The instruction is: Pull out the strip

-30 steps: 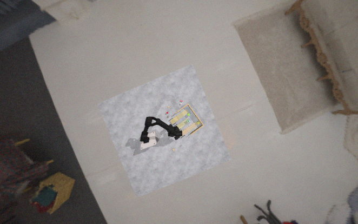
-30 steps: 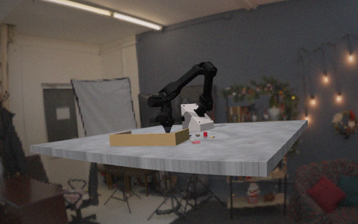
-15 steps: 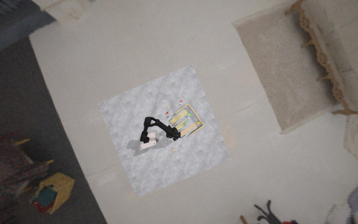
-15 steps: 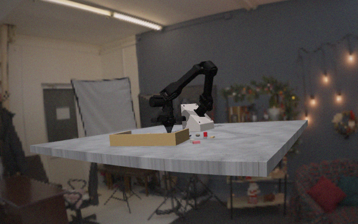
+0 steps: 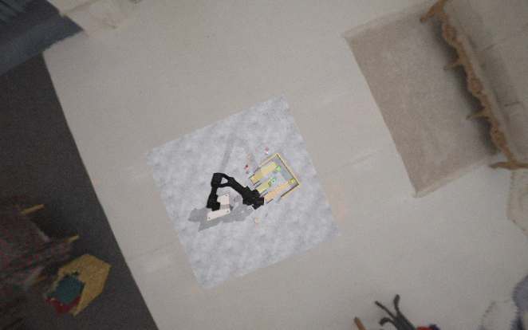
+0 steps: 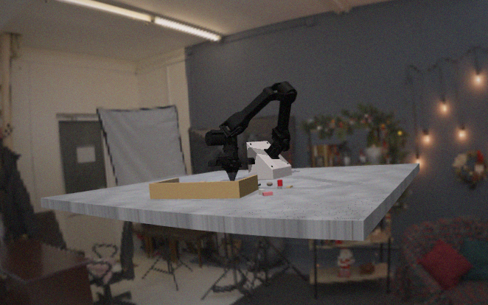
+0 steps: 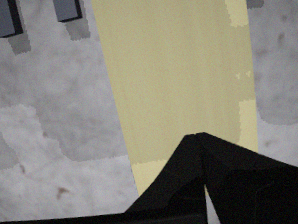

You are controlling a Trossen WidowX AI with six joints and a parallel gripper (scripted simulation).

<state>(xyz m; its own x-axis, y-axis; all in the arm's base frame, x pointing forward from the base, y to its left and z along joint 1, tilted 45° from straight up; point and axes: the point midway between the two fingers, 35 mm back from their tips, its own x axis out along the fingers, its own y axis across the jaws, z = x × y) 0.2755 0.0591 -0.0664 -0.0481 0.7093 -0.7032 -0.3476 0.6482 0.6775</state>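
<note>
Now: gripper tip 90 mm short of the pale yellow strip and 40 mm to the right of it. Also, from my gripper tip: labelled cube: 200 mm ahead, 70 mm to the left, 10 mm above.
</note>
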